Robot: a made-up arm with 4 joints.
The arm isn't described. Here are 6 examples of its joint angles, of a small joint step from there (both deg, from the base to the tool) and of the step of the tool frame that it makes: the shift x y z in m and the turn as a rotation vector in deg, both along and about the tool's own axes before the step.
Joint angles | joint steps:
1: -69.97 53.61 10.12 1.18 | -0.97 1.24 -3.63 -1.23
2: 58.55 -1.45 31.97 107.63 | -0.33 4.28 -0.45 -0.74
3: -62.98 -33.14 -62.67 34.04 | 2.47 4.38 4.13 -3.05
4: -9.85 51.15 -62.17 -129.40 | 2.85 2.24 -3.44 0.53
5: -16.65 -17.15 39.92 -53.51 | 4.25 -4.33 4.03 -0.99
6: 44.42 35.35 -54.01 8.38 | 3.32 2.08 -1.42 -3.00
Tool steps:
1: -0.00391 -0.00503 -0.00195 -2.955 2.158 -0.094
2: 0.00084 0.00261 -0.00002 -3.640 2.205 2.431
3: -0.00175 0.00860 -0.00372 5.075 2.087 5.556
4: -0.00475 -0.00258 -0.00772 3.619 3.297 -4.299
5: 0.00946 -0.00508 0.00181 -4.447 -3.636 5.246
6: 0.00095 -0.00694 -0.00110 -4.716 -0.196 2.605
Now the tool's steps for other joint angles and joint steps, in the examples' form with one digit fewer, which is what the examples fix.
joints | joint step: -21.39 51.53 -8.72 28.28 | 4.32 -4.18 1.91 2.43
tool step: 0.0096 0.0002 0.0059 0.36 -7.01 -2.56
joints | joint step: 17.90 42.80 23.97 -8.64 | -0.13 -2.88 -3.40 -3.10
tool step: 0.0030 -0.0044 -0.0043 -3.41 -0.17 -0.41
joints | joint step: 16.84 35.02 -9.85 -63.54 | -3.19 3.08 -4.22 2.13
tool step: -0.0084 -0.0001 -0.0035 0.94 2.57 -0.90
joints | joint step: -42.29 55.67 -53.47 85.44 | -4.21 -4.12 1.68 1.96
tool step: -0.0071 -0.0074 -0.0007 -1.17 1.22 -7.33
